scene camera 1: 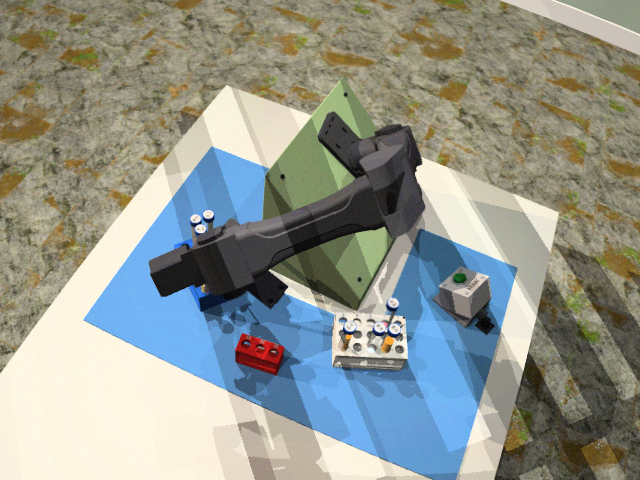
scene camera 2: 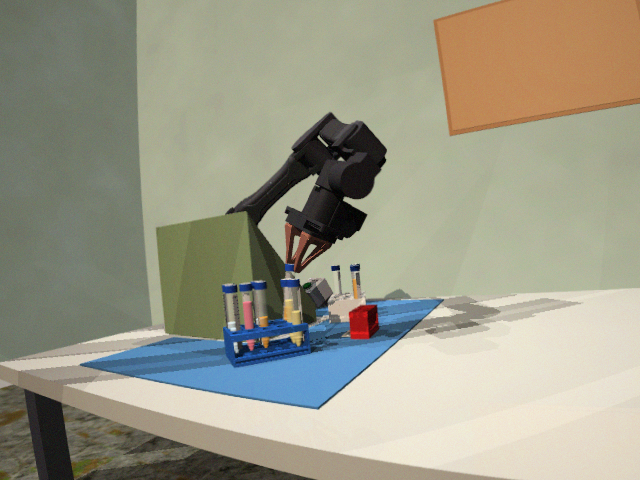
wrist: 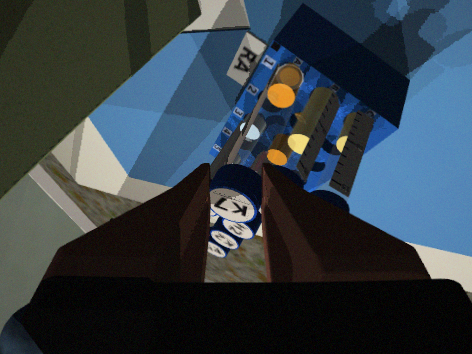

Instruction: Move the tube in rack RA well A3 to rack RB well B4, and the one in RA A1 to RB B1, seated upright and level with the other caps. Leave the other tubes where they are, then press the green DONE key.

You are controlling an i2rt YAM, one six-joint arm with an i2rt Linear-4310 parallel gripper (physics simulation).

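Frame: origin at the arm's base, x left, y back, z up, level; millimetres.
Where they show: gripper, fingertip midpoint: (scene camera 2: 292,269) (wrist: 235,176); arm's base at its link origin: (scene camera 1: 355,158) (scene camera 2: 214,259).
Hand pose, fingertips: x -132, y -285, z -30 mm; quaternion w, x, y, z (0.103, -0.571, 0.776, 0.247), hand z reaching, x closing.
Note:
Each offset is from my fingertips to the top centre of the thing. "pt": to the spot under its first point. Level surfaces: height alone.
The blue rack RA {dx -62, dy +30, dz -88 mm} (scene camera 2: 266,347) (wrist: 318,76) stands at the mat's left side, under my wrist in scene camera 1. My gripper (scene camera 2: 295,269) (wrist: 235,176) is shut on the blue cap of the tube marked K7 {pt dx -5, dy -3, dz +11 mm} (wrist: 233,207) (scene camera 2: 289,268). This cap sits a little higher than the other RA caps {pt dx -89, dy +41, dz -17 mm} (scene camera 2: 245,286) (scene camera 1: 201,222). The tube's orange lower end {pt dx -1, dy +3, dz -56 mm} (wrist: 281,95) hangs just over well A1. The white rack RB {dx +266, dy -1, dz -88 mm} (scene camera 1: 370,357) (scene camera 2: 343,306) holds several tubes {pt dx +272, dy -26, dz -13 mm} (scene camera 1: 379,328). The green DONE key {pt dx +392, dy +167, dz -68 mm} (scene camera 1: 459,277) sits on a grey box at the right.
A large green box (scene camera 1: 310,170) (scene camera 2: 201,273) stands right behind rack RA and under the arm. A red block {dx +91, dy -97, dz -88 mm} (scene camera 1: 259,352) (scene camera 2: 364,321) with three holes lies between the two racks. All stand on a blue mat {dz -138 mm} (scene camera 1: 392,413).

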